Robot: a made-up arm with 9 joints.
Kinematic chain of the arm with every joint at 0, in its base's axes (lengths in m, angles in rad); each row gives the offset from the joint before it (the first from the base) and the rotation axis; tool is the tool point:
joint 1: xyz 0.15 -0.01 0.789 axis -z
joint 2: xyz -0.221 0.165 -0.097 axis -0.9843 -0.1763 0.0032
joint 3: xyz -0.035 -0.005 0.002 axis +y
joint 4: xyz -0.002 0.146 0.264 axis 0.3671 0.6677 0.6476
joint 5: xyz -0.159 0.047 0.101 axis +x
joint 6: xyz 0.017 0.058 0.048 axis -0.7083 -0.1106 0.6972
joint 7: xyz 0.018 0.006 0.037 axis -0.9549 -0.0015 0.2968
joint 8: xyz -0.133 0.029 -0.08 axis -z
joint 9: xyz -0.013 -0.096 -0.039 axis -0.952 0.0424 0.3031
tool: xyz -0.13 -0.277 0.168
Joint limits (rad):
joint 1: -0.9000..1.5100
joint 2: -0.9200..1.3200
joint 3: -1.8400..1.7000
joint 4: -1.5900..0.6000
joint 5: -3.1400..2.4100
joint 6: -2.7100..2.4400
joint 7: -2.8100..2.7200
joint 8: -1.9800..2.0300
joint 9: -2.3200..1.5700
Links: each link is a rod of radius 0.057 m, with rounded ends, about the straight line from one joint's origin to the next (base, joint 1, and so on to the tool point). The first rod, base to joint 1, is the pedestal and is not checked.
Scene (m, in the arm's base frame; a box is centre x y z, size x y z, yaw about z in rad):
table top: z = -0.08
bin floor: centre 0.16 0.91 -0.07 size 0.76 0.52 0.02 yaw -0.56
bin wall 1: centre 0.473 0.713 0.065 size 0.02 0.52 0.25 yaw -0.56
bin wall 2: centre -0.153 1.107 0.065 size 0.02 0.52 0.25 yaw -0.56
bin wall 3: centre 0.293 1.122 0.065 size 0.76 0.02 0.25 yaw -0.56
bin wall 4: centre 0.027 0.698 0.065 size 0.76 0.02 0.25 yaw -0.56
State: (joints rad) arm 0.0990 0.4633 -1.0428 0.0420 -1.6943 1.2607 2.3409 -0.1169 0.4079
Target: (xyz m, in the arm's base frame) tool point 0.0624 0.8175 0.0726
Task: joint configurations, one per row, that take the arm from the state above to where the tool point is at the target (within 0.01 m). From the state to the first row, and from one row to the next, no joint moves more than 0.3 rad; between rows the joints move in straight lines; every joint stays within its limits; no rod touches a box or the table.
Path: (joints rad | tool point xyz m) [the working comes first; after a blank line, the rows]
Joints at the target: 0.7107 0.3657 -1.2404 -0.0835 -1.3675 1.1692 2.0859 0.3089 -0.0840
Straight joint move there: touches bin wall 4.

1: 0.2474 0.2053 -1.0680 -0.1326 -1.5992 1.1622 2.1957 -0.0776 0.2138 | -0.2441 0.5584 0.2217
2: 0.3959 -0.0527 -1.0932 -0.3073 -1.5041 1.0637 2.0504 -0.0384 0.0196 | 0.0624 0.8175 0.3981
3: 0.5533 0.1565 -1.1668 -0.1954 -1.4358 1.1164 2.0681 0.1353 -0.0322 | 0.0839 0.8365 0.2270
4: 0.7107 0.3657 -1.2404 -0.0835 -1.3675 1.1692 2.0859 0.3089 -0.0840 | 0.0624 0.8175 0.0726

